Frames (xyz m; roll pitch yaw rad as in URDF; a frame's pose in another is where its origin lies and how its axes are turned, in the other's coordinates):
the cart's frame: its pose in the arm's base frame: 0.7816 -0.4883 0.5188 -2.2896 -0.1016 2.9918
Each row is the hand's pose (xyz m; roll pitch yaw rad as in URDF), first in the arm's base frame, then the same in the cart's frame.
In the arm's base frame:
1: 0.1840 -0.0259 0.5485 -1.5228 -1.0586 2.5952
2: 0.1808 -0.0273 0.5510 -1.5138 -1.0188 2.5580
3: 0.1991 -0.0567 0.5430 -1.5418 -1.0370 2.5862
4: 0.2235 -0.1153 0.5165 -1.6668 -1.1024 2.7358
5: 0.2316 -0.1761 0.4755 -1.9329 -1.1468 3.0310
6: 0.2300 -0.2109 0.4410 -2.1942 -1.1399 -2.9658
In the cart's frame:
1: 0.6595 0.2705 -0.2524 0.2150 0.7523 -0.7421
2: 0.6627 0.2676 -0.2524 0.2321 0.7641 -0.6837
3: 0.6395 0.2545 -0.2288 0.2088 0.7530 -0.7119
4: 0.6041 0.2361 -0.1728 0.1453 0.6963 -0.8172
5: 0.5830 0.2267 -0.1028 0.0827 0.5914 -0.9223
6: 0.5759 0.2295 -0.0543 0.0482 0.4873 -0.9886

